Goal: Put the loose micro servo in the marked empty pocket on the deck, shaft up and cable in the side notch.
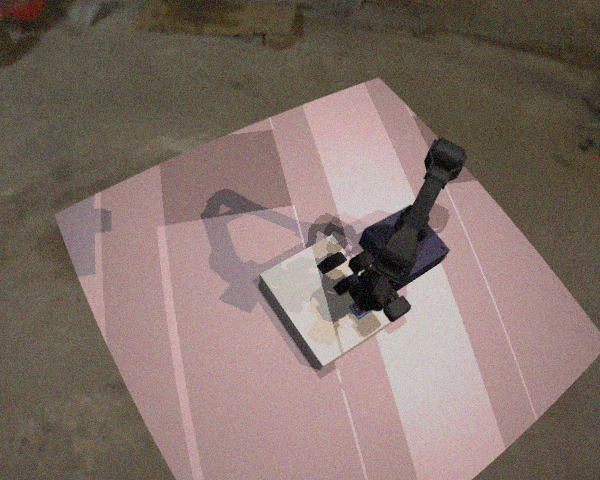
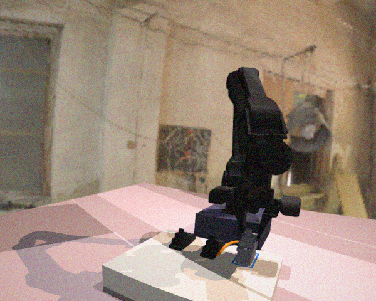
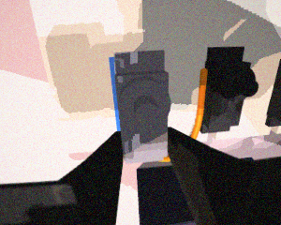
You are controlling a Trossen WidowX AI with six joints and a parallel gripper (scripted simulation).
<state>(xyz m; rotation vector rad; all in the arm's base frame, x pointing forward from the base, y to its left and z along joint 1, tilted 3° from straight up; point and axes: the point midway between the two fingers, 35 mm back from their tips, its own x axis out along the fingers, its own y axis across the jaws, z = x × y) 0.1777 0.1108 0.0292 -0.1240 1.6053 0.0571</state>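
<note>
My gripper tip is 130 mm short of the pale deck, 60 mm to the left of it and 60 mm above it.
</note>
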